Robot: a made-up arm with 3 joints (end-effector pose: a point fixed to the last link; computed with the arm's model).
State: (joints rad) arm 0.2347 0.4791 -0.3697
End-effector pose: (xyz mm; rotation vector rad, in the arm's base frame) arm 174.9 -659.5 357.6 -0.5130 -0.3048 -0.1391
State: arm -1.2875 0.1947 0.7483
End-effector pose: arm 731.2 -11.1 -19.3 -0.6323 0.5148 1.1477
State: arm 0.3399 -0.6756 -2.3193
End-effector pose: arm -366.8 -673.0 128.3 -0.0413 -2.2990 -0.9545
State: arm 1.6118 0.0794 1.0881
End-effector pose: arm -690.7 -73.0 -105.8 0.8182 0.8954 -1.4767
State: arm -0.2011 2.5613 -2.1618
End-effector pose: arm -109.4 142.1 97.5 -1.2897 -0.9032 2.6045
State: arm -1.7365 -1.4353 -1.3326
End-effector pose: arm 593.3 263.8 -179.3 1.5400 0.2092 0.4229
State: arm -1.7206 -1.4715 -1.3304
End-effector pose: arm 585.3 253.1 -190.9 1.5431 0.2274 0.3839
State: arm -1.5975 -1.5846 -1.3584
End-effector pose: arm 576.2 170.8 -224.2 1.5639 0.1986 0.1769
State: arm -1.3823 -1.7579 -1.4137
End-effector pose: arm 536.7 40.3 -267.8 1.5980 0.1207 -0.1701
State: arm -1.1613 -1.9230 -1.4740
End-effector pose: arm 466.6 -68.1 -300.0 1.6284 0.0261 -0.5174
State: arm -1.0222 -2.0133 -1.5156
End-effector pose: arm 414.8 -122.9 -313.5 1.6424 -0.0467 -0.7272
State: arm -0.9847 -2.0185 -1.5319
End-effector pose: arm 406.3 -141.7 -314.7 1.6403 -0.0851 -0.7732
